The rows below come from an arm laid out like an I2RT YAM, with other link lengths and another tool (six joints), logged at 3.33 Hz.
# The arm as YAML. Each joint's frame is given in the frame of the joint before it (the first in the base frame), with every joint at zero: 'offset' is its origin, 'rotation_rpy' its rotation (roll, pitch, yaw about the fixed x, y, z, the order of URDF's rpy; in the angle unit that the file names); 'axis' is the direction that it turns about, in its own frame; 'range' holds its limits. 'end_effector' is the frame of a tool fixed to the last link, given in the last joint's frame.
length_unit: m
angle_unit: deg
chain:
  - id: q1
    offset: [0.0, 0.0, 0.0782]
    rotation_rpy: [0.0, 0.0, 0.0]
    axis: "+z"
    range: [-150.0, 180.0]
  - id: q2
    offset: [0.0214, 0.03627, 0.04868]
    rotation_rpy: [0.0, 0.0, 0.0]
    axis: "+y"
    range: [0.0, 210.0]
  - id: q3
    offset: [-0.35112, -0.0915, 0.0]
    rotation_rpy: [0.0, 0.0, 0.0]
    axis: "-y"
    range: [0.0, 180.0]
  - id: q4
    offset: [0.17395, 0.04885, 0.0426]
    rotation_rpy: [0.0, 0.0, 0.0]
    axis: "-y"
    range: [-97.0, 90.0]
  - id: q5
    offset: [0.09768, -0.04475, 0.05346]
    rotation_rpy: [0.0, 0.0, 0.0]
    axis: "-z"
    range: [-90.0, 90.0]
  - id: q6
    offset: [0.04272, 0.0, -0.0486]
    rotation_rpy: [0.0, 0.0, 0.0]
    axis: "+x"
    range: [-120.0, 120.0]
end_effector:
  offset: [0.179, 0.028, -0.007]
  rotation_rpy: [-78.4, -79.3, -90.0]
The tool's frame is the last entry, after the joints.
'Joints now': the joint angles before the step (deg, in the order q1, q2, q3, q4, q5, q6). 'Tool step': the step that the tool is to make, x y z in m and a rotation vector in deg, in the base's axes. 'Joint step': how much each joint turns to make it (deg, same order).
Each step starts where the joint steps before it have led.
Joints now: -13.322 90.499 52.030 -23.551 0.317 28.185
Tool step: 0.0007 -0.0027 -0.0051 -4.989 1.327 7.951
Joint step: -0.006 1.060 0.215 0.824 0.828 -9.448
